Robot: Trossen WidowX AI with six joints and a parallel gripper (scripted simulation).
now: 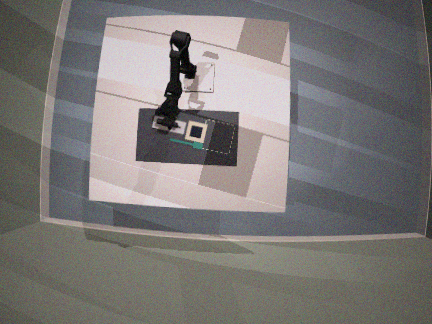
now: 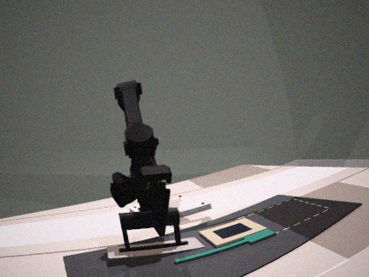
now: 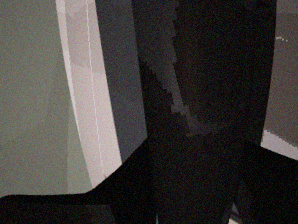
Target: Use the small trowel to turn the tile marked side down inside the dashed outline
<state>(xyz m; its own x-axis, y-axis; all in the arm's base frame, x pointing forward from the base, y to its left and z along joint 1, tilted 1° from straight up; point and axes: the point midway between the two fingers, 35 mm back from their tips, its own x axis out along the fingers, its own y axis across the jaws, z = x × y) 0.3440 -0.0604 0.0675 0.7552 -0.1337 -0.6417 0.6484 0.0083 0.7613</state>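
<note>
My gripper tip is 30 mm short of the dark mat, 90 mm to the right of it and 70 mm above it. Round my gripper tip: tan tile 10 mm behind, 150 mm to the left, 50 mm below; then teal trowel 70 mm ahead, 120 mm to the left, 50 mm below.
</note>
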